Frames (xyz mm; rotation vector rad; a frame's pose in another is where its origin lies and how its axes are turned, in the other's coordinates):
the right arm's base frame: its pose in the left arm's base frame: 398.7 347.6 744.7 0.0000 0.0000 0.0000
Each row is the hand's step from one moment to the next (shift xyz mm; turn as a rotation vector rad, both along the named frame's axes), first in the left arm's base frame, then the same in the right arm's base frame.
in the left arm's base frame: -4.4 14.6 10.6 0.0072 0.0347 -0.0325
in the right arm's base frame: -4.4 14.6 10.6 0.0072 0.0347 -0.0325
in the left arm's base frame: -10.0 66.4 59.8 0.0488 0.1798 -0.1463
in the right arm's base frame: -10.0 66.4 59.8 0.0488 0.1798 -0.1463
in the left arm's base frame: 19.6 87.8 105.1 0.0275 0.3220 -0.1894
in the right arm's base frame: 19.6 87.8 105.1 0.0275 0.3220 -0.1894
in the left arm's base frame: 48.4 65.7 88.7 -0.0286 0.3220 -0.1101
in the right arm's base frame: 48.4 65.7 88.7 -0.0286 0.3220 -0.1101
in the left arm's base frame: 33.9 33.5 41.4 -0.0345 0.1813 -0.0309
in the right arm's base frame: 33.9 33.5 41.4 -0.0345 0.1813 -0.0309
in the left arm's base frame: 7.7 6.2 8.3 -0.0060 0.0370 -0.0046
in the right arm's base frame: 7.7 6.2 8.3 -0.0060 0.0370 -0.0046
